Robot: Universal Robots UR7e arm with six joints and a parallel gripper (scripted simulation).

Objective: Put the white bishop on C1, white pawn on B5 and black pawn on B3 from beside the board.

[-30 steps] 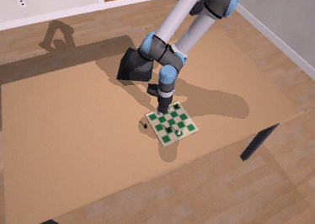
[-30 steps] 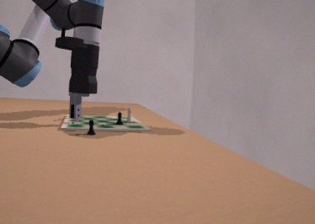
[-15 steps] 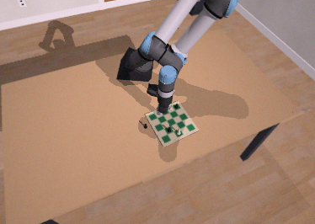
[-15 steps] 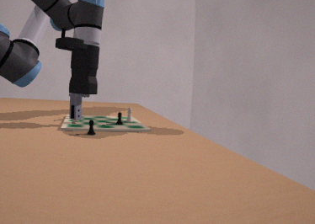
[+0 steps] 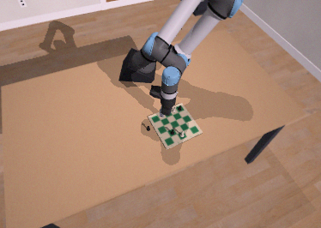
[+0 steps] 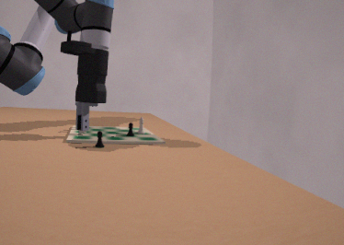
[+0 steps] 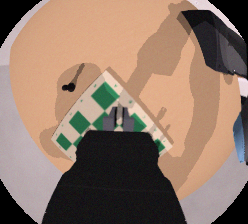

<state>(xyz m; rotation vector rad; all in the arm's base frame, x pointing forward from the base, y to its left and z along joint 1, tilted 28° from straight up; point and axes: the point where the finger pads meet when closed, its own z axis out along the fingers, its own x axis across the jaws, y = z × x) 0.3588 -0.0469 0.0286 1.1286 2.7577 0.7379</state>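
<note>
The white pawn is 1 cm below my hand. Also, from my hand: chessboard (7 cm ahead, 4 cm to the left, 3 cm below).
</note>
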